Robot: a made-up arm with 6 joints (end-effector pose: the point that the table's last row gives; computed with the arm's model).
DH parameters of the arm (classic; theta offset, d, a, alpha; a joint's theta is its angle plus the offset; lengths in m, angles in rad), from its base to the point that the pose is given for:
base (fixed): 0 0.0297 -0.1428 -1.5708
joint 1: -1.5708 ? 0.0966 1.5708
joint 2: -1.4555 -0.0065 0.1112 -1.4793
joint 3: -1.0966 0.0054 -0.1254 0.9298
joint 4: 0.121 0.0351 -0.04 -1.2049
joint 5: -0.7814 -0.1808 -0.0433 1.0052
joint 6: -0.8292 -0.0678 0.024 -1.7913
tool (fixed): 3.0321 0.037 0 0
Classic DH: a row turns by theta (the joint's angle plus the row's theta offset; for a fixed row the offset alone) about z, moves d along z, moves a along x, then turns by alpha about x.
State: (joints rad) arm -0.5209 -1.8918 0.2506 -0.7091 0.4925 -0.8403
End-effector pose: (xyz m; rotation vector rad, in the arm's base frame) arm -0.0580 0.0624 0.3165 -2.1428 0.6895 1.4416
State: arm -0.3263 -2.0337 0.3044 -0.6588 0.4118 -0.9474
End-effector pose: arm -0.0319 0.0514 0.3183 -1.9281 0.5534 1.7860
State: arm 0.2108 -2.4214 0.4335 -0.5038 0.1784 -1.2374
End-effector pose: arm 0.0631 0.0019 0.2930 -1.0855 0.2106 2.4671
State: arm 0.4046 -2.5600 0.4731 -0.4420 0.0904 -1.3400
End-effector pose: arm 0.0994 -0.0188 0.2680 -0.7291 0.1021 2.6016
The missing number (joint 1, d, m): -0.0782
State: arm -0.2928 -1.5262 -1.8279 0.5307 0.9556 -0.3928
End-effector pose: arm -0.0562 0.0943 -0.0331 1.9288 -0.0825 -1.9332
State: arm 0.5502 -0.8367 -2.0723 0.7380 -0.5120 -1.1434
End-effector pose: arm -0.1419 -0.0237 -0.0527 -1.6312 0.2775 -1.6454
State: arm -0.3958 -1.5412 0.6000 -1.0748 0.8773 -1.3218
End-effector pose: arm -0.0504 0.0372 0.3522 -1.5795 0.9019 1.2438
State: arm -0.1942 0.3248 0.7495 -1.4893 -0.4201 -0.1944
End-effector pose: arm 0.0010 0.0563 0.0137 1.4686 -1.6010 -0.9157
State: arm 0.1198 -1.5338 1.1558 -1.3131 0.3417 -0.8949
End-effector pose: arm -0.0632 0.0462 0.3273 -1.8539 0.7268 1.6584
